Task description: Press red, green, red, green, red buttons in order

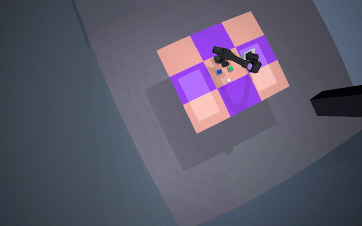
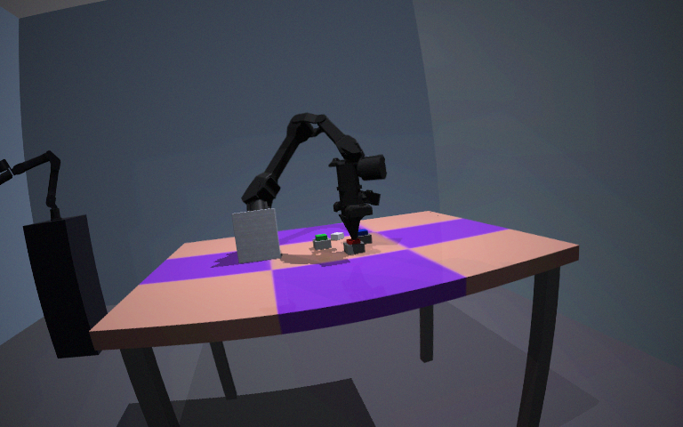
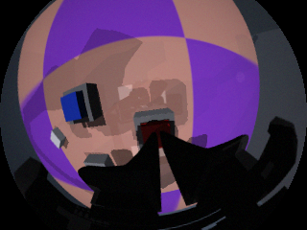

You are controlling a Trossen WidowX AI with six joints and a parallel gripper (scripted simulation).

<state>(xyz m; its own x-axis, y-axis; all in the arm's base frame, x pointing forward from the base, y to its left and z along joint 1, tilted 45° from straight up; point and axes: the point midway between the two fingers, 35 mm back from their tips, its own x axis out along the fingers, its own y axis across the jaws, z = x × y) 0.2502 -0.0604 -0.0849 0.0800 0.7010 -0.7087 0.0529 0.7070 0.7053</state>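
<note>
The red button lies 10 mm below my gripper tip. Also, from my gripper tip: green button (120 mm to the left, 70 mm behind); then small white block (210 mm to the left, 30 mm below, 10 mm ahead); then blue button (100 mm to the left, 50 mm ahead).
</note>
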